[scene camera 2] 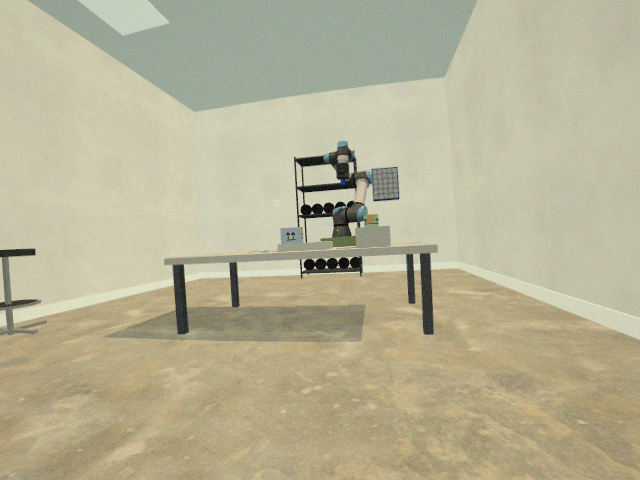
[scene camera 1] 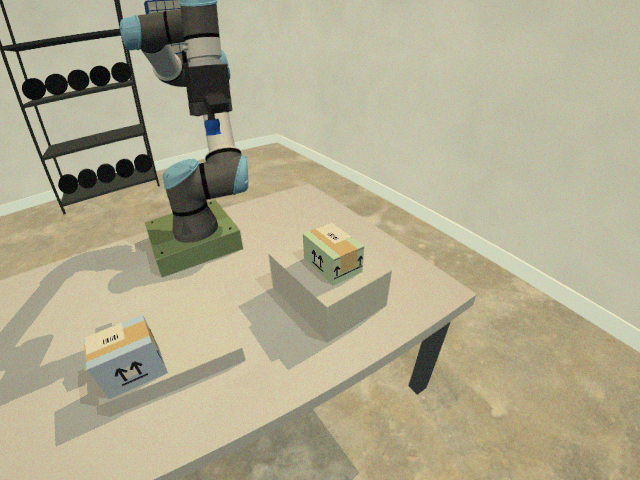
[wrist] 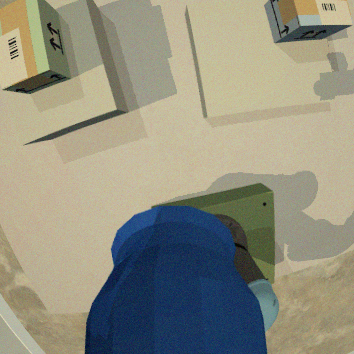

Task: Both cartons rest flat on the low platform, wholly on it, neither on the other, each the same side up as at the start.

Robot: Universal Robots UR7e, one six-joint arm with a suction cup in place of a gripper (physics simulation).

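Frame: origin at the arm's base, x up, y back, z right, level; centimetres.
Where they show: hand, its tool point: (scene camera 2: 342, 184) (scene camera 1: 213, 134) (wrist: 173, 259); arm's base, origin of its link: (scene camera 2: 342, 237) (scene camera 1: 196, 229).
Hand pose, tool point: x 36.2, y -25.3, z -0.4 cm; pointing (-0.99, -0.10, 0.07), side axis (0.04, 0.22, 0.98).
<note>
Each offset is from my tool point to the top centre of the thing. Level surfaces: height alone.
A blue carton @(dx -28.5, dy -14.1, dz +36.4 cm) (scene camera 1: 129, 369) (scene camera 2: 290, 235) (wrist: 307, 21) with an orange band stands upright, arrows up, near the left end of the low platform @(dx -38.7, dy -9.2, dz +27.7 cm) (scene camera 1: 206, 368) (scene camera 2: 310, 247) (wrist: 250, 75) in the scene views. A green carton @(dx -23.9, dy -24.2, dz -13.6 cm) (scene camera 1: 320, 259) (scene camera 2: 371, 220) (wrist: 50, 47) with an orange band stands upright, arrows up, on a taller grey block @(dx -31.5, dy -22.4, dz -13.8 cm) (scene camera 1: 356, 311) (scene camera 2: 373, 236) (wrist: 95, 95) to the right. My gripper, a blue suction cup (scene camera 1: 212, 127) (scene camera 2: 343, 182) (wrist: 172, 225), is open and holds nothing. It hangs high above the table, apart from both cartons.
The arm stands on a green base (scene camera 1: 201, 258) (scene camera 2: 343, 241) (wrist: 260, 225) at the table's back. The table @(dx -43.5 cm) (scene camera 1: 289, 382) (scene camera 2: 232, 256) has its edge in front of the platform and block. A black shelf rack (scene camera 1: 36, 131) (scene camera 2: 297, 196) stands behind. A stool (scene camera 2: 15, 252) is at far left.
</note>
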